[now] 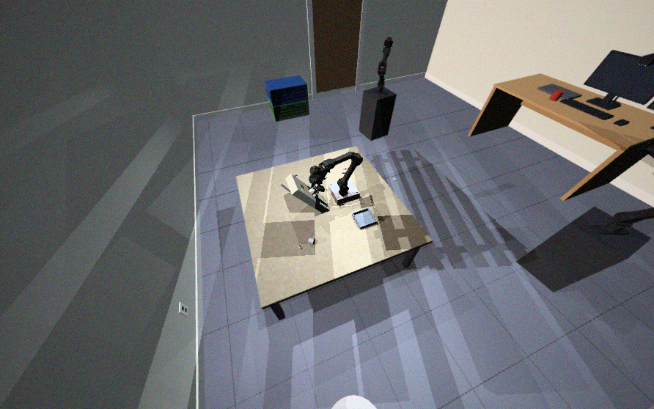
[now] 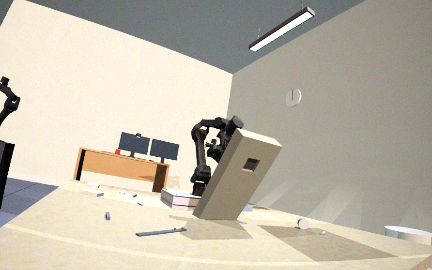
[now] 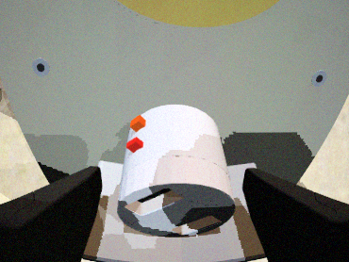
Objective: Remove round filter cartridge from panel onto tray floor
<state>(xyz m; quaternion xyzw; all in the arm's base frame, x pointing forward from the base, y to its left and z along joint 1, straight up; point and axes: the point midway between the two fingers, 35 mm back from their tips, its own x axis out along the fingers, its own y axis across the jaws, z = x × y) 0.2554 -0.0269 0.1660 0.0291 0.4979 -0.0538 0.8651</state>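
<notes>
The service panel lies 4 cm ahead of my gripper tip, 2 cm below it and 1 cm to the right of it. Also, from my gripper tip: round filter cartridge: right at my gripper tip; blue-floored tray: 32 cm to the left, 30 cm behind, 19 cm below.
</notes>
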